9 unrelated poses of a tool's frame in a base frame.
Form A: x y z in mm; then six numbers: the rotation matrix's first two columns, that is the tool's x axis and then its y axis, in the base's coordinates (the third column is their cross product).
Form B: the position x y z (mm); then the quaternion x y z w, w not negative. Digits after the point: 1 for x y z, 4 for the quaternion.
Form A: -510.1, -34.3, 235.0, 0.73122, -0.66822, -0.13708, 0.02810, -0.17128, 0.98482
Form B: -510.1, -34.3, 235.0, 0.7087, -0.2258, -0.2888, 0.6028
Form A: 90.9, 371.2, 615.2, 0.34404, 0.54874, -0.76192, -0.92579, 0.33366, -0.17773
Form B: 90.9, 371.2, 615.2, -0.3113, 0.3028, 0.4861, 0.7584
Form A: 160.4, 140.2, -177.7, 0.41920, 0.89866, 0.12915, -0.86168, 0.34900, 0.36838
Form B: 160.4, 140.2, -177.7, 0.1933, 0.0478, 0.5368, 0.8199
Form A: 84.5, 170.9, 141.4, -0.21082, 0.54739, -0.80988, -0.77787, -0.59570, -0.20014
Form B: 84.5, 170.9, 141.4, -0.4565, 0.1262, 0.7678, 0.4315
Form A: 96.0, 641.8, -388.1, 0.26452, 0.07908, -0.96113, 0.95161, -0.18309, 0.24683
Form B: 96.0, 641.8, -388.1, 0.6268, 0.4111, -0.4458, 0.4893
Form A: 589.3, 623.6, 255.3, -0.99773, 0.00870, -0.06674, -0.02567, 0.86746, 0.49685
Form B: 589.3, 623.6, 255.3, -0.0044, 0.9657, 0.2574, 0.0334
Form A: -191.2, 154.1, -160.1, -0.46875, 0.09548, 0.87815, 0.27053, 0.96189, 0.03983
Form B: -191.2, 154.1, -160.1, -0.1073, -0.8525, -0.0868, 0.5041
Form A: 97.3, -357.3, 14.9, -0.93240, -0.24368, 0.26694, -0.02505, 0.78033, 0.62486
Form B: 97.3, -357.3, 14.9, 0.0724, -0.9282, -0.3234, 0.1690
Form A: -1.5, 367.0, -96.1, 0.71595, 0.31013, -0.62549, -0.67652, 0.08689, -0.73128
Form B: -1.5, 367.0, -96.1, -0.5825, 0.1573, 0.3425, 0.7202
